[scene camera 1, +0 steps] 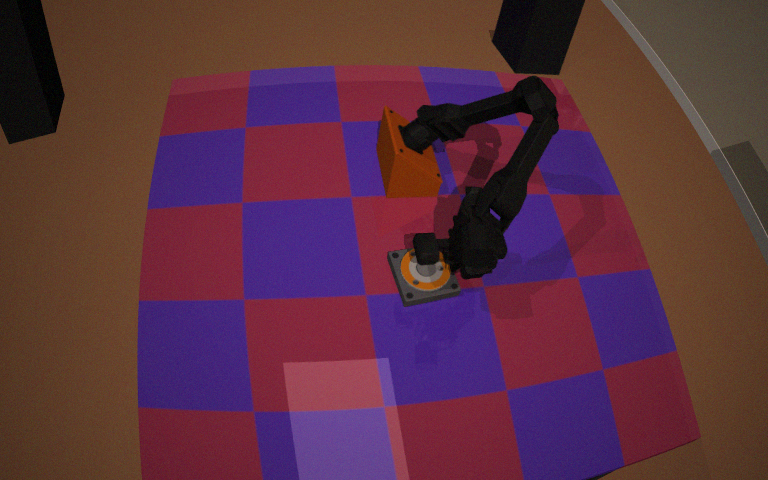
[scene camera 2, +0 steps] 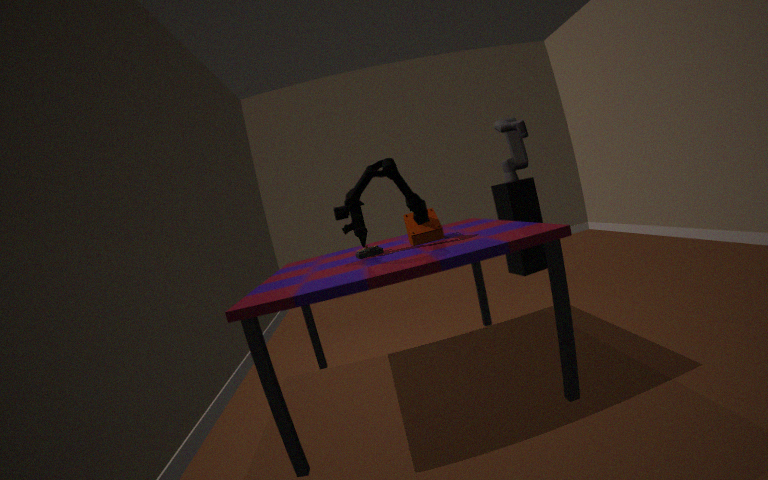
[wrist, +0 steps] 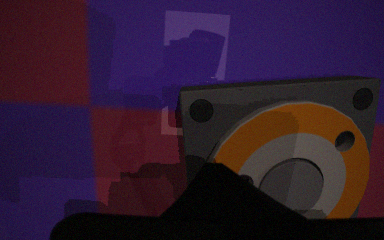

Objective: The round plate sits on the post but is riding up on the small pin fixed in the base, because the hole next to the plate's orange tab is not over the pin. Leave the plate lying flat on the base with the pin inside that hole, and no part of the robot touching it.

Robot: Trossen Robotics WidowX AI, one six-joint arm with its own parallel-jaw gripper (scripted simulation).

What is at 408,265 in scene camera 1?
A round plate.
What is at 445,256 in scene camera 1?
My gripper.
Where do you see a round plate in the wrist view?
At 287,129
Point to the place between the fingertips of my gripper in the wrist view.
212,171
